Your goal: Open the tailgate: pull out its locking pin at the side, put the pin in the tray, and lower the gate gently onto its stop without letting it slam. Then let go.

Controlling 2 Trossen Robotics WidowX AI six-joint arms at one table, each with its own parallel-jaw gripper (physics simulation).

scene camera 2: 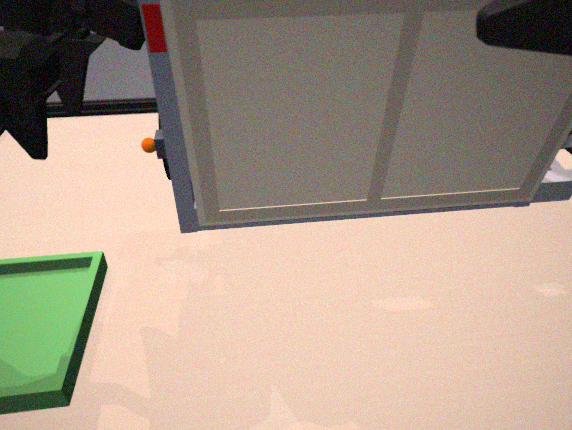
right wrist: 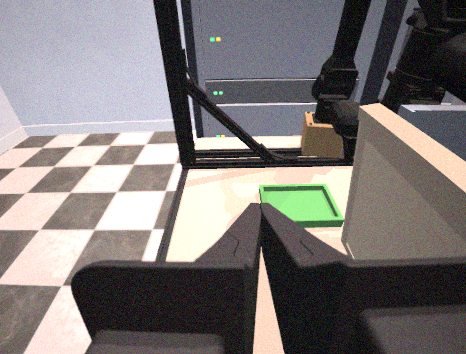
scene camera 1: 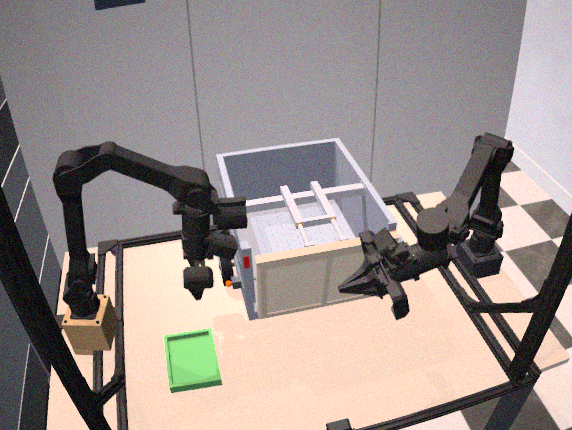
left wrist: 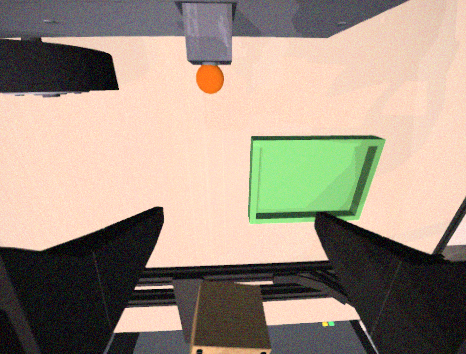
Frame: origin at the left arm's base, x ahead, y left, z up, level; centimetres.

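Seen in the pictures: left gripper, fingertip midpoint: (scene camera 2: pixel 59 134) (left wrist: pixel 240 216); right gripper, fingertip midpoint: (scene camera 2: pixel 480 28) (right wrist: pixel 258 211) (scene camera 1: pixel 338 289); left arm's base, origin of the base link: (right wrist: pixel 324 119) (scene camera 1: pixel 85 309); right arm's base, origin of the base link: (scene camera 1: pixel 481 248).
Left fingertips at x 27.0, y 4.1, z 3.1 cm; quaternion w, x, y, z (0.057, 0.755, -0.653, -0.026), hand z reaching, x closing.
Offsets run from my left fingertips to a thing's top centre. "*": to the spot under its first point.
The tailgate (scene camera 1: pixel 300 285) (scene camera 2: pixel 300 110) (right wrist: pixel 400 210), a beige panel, stands upright at the front of the grey box. The locking pin's orange knob (scene camera 1: pixel 228 283) (scene camera 2: pixel 148 145) (left wrist: pixel 210 78) sticks out of a grey block on the box's left side; its shaft is hidden. The green tray @[dx -2.3, dy -10.8, dz -11.8 cm] (scene camera 1: pixel 167 362) (scene camera 2: pixel 87 325) (left wrist: pixel 254 180) (right wrist: pixel 320 223) holds nothing visible. My left gripper (scene camera 1: pixel 212 289) (scene camera 2: pixel 57 135) (left wrist: pixel 240 216) is open and empty, left of the knob and apart from it. My right gripper (scene camera 1: pixel 341 288) (scene camera 2: pixel 482 30) (right wrist: pixel 258 211) is shut and empty, in front of the tailgate's outer face.
The grey box @[* dx +19.4, dy +35.5, dz +13.7 cm] (scene camera 1: pixel 277 149) stands behind the tailgate, with two pale bars (scene camera 1: pixel 291 205) (scene camera 1: pixel 322 200) reaching to the gate's top. A red marker @[* dx +11.9, dy -4.5, dz +10.5 cm] (scene camera 1: pixel 246 262) (scene camera 2: pixel 154 28) is on its left post. A black frame surrounds the table. A wooden block (scene camera 1: pixel 89 332) (left wrist: pixel 231 315) (right wrist: pixel 322 140) supports my left arm.
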